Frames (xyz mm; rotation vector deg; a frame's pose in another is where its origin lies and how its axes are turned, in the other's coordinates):
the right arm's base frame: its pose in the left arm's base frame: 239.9 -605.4 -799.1 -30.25 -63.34 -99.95
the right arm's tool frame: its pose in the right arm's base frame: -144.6 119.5 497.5 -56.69 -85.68 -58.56
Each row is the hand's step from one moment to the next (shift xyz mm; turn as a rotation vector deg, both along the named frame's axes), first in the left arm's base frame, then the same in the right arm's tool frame.
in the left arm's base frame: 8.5 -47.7 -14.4 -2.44 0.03 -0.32
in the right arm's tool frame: -49.3 5.5 9.5 -0.11 0.10 -2.46
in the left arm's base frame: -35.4 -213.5 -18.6 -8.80 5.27 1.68
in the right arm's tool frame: -201.5 77.7 -23.3 5.50 0.74 -8.79
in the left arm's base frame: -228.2 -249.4 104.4 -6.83 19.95 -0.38
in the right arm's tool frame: -182.2 233.9 -193.0 17.95 -7.51 -8.14
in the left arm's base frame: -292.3 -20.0 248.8 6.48 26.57 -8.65
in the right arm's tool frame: 86.7 278.4 -250.5 20.47 -19.82 3.33
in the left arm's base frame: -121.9 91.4 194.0 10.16 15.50 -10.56
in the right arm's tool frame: 164.6 155.5 -97.9 9.62 -17.53 7.43
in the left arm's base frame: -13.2 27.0 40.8 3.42 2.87 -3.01
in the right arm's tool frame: 41.7 27.5 -8.8 1.34 -4.44 2.74
